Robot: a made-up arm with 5 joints.
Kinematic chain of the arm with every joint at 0, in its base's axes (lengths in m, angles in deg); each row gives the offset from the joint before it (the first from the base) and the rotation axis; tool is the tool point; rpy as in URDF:
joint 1: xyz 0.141 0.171 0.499 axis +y
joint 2: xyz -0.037 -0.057 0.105 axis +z
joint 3: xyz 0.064 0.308 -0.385 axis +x
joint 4: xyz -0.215 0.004 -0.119 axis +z
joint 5: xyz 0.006 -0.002 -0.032 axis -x
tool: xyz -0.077 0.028 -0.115 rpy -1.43 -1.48 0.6
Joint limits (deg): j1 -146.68..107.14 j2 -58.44..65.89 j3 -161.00..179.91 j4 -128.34..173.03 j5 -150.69..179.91
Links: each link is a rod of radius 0.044 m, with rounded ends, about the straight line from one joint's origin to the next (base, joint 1, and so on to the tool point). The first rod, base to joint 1, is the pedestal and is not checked.
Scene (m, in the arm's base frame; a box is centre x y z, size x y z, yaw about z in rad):
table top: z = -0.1
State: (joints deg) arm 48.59 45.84 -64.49 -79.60 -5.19
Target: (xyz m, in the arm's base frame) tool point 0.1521 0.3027 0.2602
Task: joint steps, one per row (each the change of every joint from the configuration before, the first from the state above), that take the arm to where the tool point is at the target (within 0.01 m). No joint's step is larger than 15 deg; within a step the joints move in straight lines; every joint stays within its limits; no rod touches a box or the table.
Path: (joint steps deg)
1: -11.35 -14.57 -7.51 2.33 3.81
2: -11.35 -14.56 -7.52 2.32 3.81
3: -11.35 -14.57 -7.51 2.33 3.80
4: -11.35 -14.57 -7.51 2.33 3.81
5: -11.35 -14.56 -7.52 2.33 3.81
6: -11.34 -14.57 -7.51 2.32 3.81
7: -11.35 -14.56 -7.51 2.33 3.81

